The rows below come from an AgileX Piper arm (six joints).
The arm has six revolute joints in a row. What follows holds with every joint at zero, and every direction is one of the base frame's. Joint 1 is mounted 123 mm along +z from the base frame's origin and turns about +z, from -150 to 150 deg. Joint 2 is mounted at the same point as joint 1 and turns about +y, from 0 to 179.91 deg. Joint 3 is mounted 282.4 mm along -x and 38.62 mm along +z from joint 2 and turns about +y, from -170 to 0 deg. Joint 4 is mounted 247.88 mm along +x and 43.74 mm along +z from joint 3 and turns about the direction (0.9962, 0, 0.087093), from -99.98 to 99.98 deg. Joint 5 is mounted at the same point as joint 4 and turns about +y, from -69.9 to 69.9 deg. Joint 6 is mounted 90.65 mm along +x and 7.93 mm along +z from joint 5 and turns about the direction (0.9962, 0, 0.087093), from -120 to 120 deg. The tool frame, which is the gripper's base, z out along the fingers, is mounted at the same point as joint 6; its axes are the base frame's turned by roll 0, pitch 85.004 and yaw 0 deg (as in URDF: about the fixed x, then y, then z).
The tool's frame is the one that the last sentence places.
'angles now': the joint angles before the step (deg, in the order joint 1, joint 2, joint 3, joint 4, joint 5, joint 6). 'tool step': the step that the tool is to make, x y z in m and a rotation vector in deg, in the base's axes. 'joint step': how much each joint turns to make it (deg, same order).
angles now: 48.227 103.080 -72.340 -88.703 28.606 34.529
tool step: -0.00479 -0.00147 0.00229 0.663 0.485 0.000
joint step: 0.360 -1.015 0.790 0.975 -0.021 -0.108
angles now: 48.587 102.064 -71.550 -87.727 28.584 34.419
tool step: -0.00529 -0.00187 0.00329 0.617 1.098 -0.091
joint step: 0.359 -1.194 0.567 2.947 -0.059 -1.868
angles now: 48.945 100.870 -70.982 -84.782 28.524 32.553
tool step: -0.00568 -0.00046 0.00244 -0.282 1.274 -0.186
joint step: 0.652 -0.900 0.196 4.108 0.656 -3.481
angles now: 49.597 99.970 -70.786 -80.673 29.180 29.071
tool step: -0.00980 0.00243 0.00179 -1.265 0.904 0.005
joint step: 1.627 -0.858 0.309 3.601 1.904 -3.518
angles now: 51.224 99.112 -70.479 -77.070 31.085 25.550
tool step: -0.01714 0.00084 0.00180 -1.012 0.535 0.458
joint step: 2.481 -1.970 1.909 1.739 2.159 -1.305
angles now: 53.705 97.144 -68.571 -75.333 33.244 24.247
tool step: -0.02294 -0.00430 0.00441 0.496 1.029 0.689
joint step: 2.785 -3.634 3.280 2.041 1.565 -0.209
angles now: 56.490 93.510 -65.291 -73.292 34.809 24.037
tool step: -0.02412 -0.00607 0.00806 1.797 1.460 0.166
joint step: 3.089 -4.174 2.776 3.183 1.969 -0.049
